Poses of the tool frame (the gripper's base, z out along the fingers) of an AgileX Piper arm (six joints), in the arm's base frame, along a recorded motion.
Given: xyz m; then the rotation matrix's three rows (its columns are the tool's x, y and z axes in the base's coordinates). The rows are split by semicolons.
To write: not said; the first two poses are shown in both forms.
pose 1, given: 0.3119 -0.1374 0.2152; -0.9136 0.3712 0.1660; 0.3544 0.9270 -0.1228; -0.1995 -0.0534 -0.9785
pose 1, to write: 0.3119 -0.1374 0.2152 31.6 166.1 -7.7
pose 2, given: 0.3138 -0.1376 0.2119; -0.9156 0.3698 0.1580; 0.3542 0.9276 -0.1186; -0.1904 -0.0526 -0.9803
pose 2, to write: 0.3138 -0.1376 0.2119 31.6 166.7 -7.5
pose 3, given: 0.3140 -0.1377 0.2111; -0.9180 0.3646 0.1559; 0.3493 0.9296 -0.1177; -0.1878 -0.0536 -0.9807
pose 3, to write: 0.3140 -0.1377 0.2111 31.1 166.9 -7.5
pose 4, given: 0.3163 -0.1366 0.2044; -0.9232 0.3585 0.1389; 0.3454 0.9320 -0.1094; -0.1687 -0.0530 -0.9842
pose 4, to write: 0.3163 -0.1366 0.2044 30.8 168.0 -7.1
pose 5, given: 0.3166 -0.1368 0.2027; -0.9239 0.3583 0.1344; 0.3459 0.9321 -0.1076; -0.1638 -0.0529 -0.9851
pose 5, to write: 0.3166 -0.1368 0.2027 30.9 168.3 -7.0
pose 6, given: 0.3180 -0.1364 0.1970; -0.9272 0.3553 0.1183; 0.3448 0.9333 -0.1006; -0.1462 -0.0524 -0.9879
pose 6, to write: 0.3180 -0.1364 0.1970 30.8 169.4 -6.7
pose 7, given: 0.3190 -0.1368 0.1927; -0.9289 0.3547 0.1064; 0.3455 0.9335 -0.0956; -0.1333 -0.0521 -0.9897
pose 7, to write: 0.3190 -0.1368 0.1927 30.9 170.1 -6.5
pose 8, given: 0.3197 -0.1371 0.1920; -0.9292 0.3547 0.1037; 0.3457 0.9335 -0.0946; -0.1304 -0.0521 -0.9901
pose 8, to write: 0.3197 -0.1371 0.1920 31.0 170.3 -6.5
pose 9, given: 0.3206 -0.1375 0.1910; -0.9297 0.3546 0.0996; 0.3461 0.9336 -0.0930; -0.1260 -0.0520 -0.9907
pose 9, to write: 0.3206 -0.1375 0.1910 31.0 170.5 -6.4
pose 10, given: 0.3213 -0.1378 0.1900; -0.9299 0.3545 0.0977; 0.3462 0.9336 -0.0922; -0.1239 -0.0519 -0.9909
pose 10, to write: 0.3213 -0.1378 0.1900 31.0 170.6 -6.4
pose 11, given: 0.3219 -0.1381 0.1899; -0.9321 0.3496 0.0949; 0.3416 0.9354 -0.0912; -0.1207 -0.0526 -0.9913
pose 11, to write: 0.3219 -0.1381 0.1899 30.6 170.9 -6.4
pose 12, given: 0.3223 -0.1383 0.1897; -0.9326 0.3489 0.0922; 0.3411 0.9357 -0.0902; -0.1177 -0.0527 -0.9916
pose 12, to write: 0.3223 -0.1383 0.1897 30.6 171.0 -6.3
